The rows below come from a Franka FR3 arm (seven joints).
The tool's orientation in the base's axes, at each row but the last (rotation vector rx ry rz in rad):
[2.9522 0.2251 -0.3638]
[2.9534 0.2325 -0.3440]
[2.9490 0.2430 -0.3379]
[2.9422 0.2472 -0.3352]
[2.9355 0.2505 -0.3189]
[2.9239 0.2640 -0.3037]
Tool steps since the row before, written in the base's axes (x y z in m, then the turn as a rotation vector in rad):
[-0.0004 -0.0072 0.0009 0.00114 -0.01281 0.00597]
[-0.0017 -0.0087 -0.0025 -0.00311 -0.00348 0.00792]
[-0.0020 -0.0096 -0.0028 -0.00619 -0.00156 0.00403]
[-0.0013 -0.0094 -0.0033 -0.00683 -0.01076 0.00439]
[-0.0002 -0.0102 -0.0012 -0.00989 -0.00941 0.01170]
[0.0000 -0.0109 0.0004 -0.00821 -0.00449 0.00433]
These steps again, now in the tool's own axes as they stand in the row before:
[-0.0015 0.0071 0.0005 -0.00206 0.01352 -0.00374]
[-0.0022 0.0078 0.0043 -0.00536 0.00396 -0.00633]
[-0.0026 0.0086 0.0048 -0.00712 0.00099 -0.00229]
[-0.0018 0.0084 0.0052 -0.00915 0.00986 -0.00079]
[-0.0014 0.0097 0.0032 -0.01356 0.00914 -0.00748]
[-0.0018 0.0106 0.0019 -0.00956 0.00347 -0.00172]

